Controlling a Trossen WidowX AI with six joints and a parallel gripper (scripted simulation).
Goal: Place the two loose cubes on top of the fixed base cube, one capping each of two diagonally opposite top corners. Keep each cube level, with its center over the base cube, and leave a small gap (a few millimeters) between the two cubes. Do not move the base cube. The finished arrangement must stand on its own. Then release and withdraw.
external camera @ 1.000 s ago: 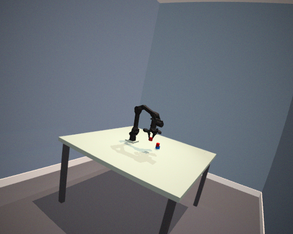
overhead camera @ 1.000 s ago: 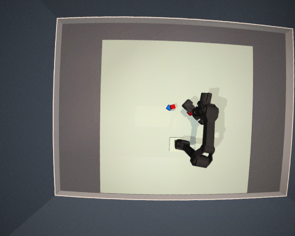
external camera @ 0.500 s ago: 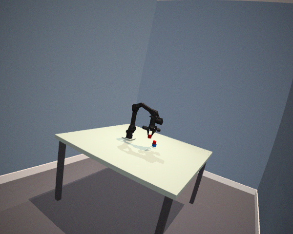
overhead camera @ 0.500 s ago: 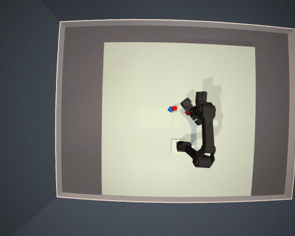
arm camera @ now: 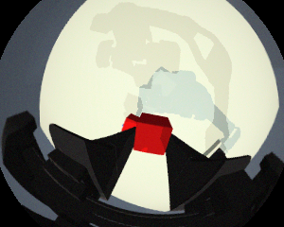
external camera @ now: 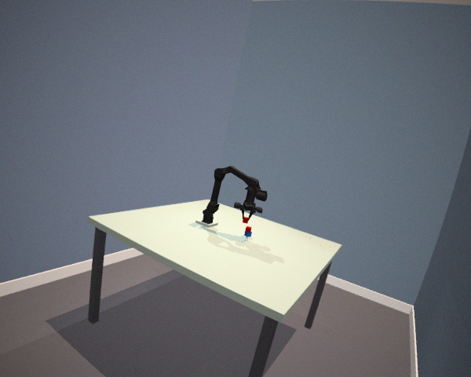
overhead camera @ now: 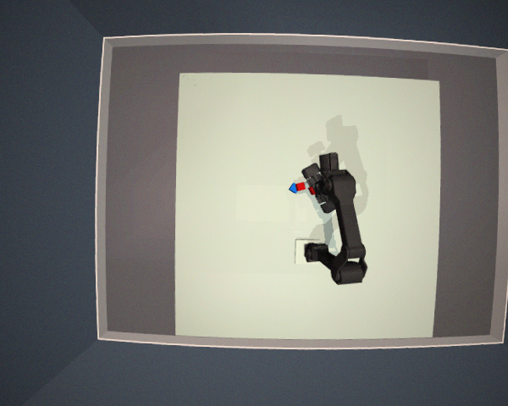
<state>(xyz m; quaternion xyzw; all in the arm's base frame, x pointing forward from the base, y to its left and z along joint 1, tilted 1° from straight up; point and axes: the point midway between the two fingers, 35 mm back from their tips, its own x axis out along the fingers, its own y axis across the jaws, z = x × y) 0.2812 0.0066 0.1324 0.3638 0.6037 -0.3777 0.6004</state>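
The blue cube lies 2 cm ahead of my gripper tip, 6 cm to the left of it and 10 cm below it.
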